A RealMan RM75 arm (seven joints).
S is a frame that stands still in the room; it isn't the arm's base.
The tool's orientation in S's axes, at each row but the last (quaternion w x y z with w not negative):
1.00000 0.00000 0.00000 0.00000
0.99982 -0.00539 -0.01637 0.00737
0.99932 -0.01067 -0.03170 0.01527
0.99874 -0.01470 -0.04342 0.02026
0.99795 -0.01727 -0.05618 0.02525
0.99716 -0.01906 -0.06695 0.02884
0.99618 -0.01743 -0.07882 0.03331
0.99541 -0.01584 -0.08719 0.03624
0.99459 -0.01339 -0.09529 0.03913
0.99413 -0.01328 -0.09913 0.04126
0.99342 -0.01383 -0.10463 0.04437
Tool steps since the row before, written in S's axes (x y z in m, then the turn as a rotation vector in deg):
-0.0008 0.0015 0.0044 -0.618 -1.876 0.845
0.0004 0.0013 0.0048 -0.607 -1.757 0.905
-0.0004 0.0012 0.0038 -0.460 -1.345 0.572
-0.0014 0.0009 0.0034 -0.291 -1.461 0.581
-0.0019 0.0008 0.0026 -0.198 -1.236 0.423
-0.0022 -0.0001 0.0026 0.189 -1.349 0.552
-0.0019 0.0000 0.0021 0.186 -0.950 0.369
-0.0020 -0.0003 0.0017 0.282 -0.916 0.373
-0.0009 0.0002 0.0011 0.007 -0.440 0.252
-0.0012 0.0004 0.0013 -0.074 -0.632 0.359
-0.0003 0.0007 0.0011 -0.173 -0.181 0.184
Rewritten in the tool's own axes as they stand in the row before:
-0.0008 0.0015 0.0044 -0.618 -1.876 0.845
0.0006 0.0012 0.0048 -0.603 -1.758 0.906
-0.0001 0.0011 0.0038 -0.465 -1.343 0.573
-0.0011 0.0008 0.0035 -0.301 -1.466 0.564
-0.0016 0.0008 0.0028 -0.214 -1.240 0.403
-0.0018 -0.0001 0.0029 0.179 -1.379 0.475
-0.0015 0.0000 0.0024 0.175 -0.974 0.307
-0.0017 -0.0002 0.0020 0.273 -0.947 0.295
-0.0007 0.0002 0.0013 0.019 -0.448 0.238
-0.0009 0.0004 0.0015 -0.055 -0.636 0.355
0.0000 0.0007 0.0012 -0.147 -0.172 0.213

